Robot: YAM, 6 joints.
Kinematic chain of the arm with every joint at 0, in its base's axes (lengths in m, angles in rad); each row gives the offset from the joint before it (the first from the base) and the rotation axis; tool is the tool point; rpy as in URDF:
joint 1: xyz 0 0 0.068 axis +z
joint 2: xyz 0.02 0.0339 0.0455 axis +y
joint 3: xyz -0.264 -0.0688 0 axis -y
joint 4: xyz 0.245 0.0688 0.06 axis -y
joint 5: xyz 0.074 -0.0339 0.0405 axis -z
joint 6: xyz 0.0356 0 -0.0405 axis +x
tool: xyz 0 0 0 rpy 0 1.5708 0
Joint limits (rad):
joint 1: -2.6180..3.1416
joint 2: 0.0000..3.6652
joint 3: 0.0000..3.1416
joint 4: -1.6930..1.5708
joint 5: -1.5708..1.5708
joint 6: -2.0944..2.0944
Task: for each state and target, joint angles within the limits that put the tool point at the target. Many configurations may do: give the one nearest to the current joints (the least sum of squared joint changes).
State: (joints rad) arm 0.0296 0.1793 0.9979 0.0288 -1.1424 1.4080
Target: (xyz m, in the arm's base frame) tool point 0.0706 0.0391 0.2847
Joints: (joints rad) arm 0.0869 0.1938 0.4202 -0.1479 -1.1734 1.4080
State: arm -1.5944 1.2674 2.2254 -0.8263 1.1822 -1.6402
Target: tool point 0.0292 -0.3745 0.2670
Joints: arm -1.4076 1.8583 1.5606 -0.9598 1.1194 -1.6402
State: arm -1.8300 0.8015 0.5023 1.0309 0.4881 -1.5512
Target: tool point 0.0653 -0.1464 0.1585
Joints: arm -1.0690 0.8592 0.0000 0.7790 0.3788 -1.5512
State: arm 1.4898 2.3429 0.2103 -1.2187 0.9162 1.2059
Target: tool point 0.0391 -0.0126 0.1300
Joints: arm 0.6740 2.3714 0.0544 -1.5150 1.2944 1.2059
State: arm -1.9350 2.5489 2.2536 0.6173 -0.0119 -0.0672
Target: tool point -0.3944 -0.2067 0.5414
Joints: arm -2.6180 2.1485 2.4061 0.7125 0.5363 -0.0672
